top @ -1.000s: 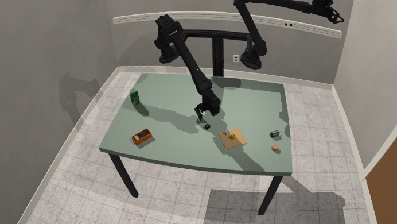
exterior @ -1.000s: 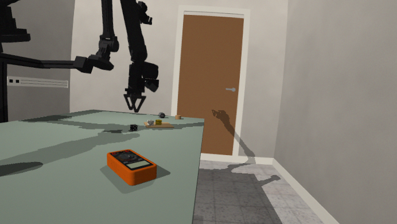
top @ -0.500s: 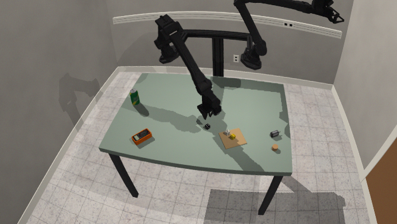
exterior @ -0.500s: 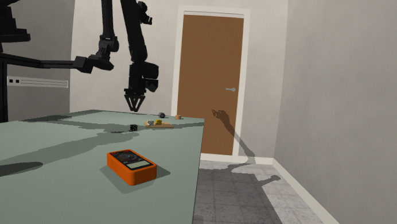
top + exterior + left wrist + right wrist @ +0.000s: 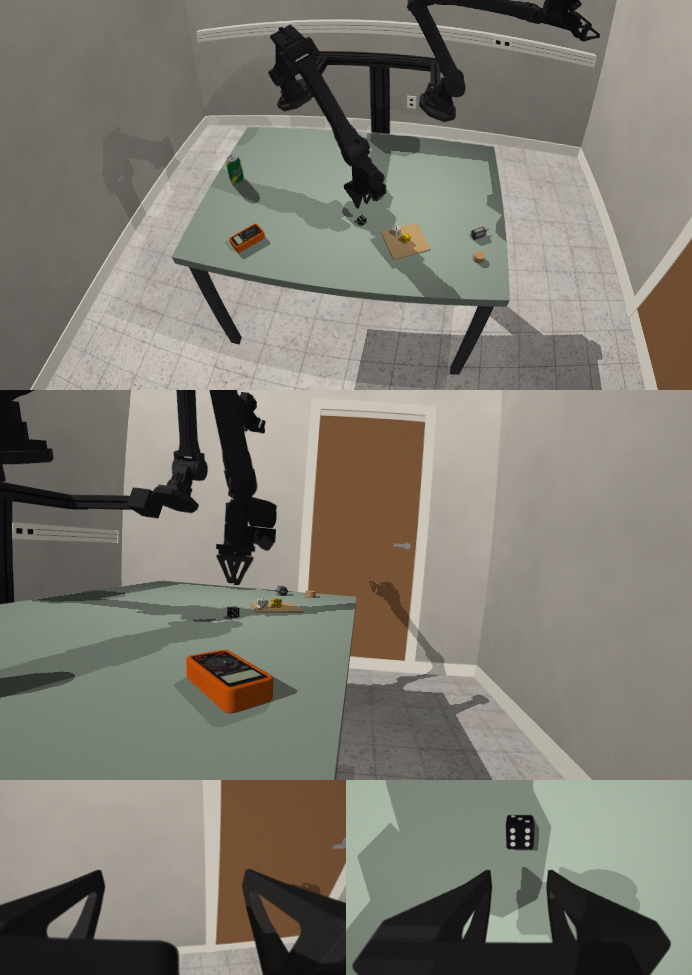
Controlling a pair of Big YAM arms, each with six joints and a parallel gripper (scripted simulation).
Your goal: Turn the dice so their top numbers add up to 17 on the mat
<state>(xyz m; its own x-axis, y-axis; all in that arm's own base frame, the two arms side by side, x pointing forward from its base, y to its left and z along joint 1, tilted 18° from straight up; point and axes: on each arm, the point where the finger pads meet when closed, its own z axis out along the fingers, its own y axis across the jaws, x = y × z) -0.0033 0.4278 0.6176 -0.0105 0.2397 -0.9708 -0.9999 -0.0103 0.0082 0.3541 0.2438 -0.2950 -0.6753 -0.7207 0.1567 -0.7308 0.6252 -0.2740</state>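
Right now the black die is 8 cm below my right hand. Round my right hand: yellow die 17 cm to the left, 8 cm below, 7 cm ahead; then tan mat 17 cm to the left, 9 cm below, 7 cm ahead; then white die 13 cm to the left, 8 cm below, 4 cm ahead.
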